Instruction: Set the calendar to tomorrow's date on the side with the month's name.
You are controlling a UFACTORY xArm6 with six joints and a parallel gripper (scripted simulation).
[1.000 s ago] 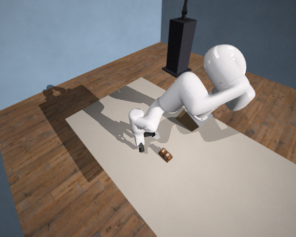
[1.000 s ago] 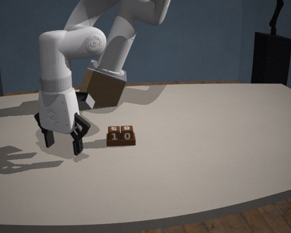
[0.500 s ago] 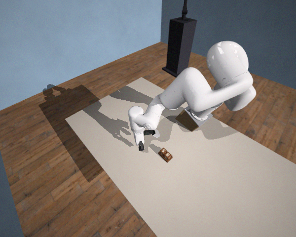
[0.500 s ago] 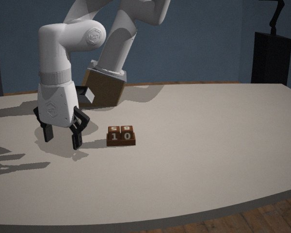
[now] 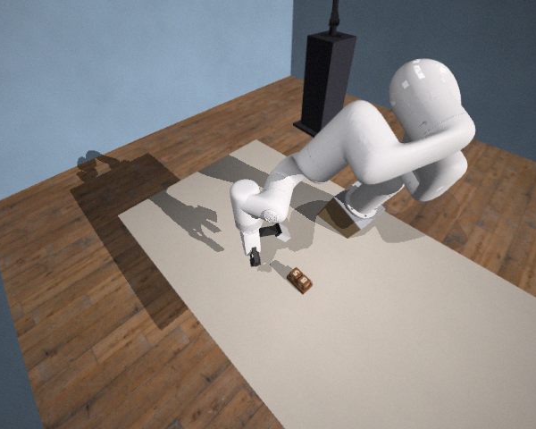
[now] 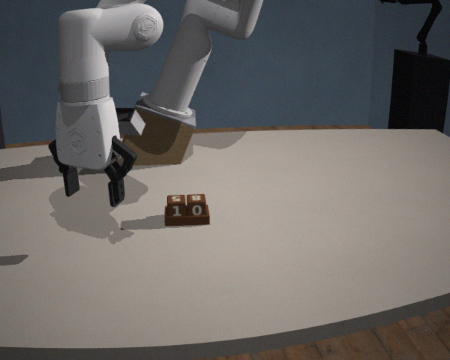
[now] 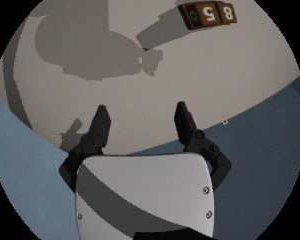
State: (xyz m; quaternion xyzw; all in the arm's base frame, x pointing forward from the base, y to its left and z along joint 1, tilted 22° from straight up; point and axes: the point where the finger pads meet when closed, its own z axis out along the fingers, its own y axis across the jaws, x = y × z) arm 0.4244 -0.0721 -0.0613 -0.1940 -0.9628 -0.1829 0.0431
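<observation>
Right now my hand is 80 mm past the brown digit cube, 130 mm to the right of it and 70 mm above it. Also, from my hand: brown cube (80 mm behind, 160 mm to the left, 70 mm below); brown calendar tray (80 mm behind, 140 mm to the left, 80 mm below).
</observation>
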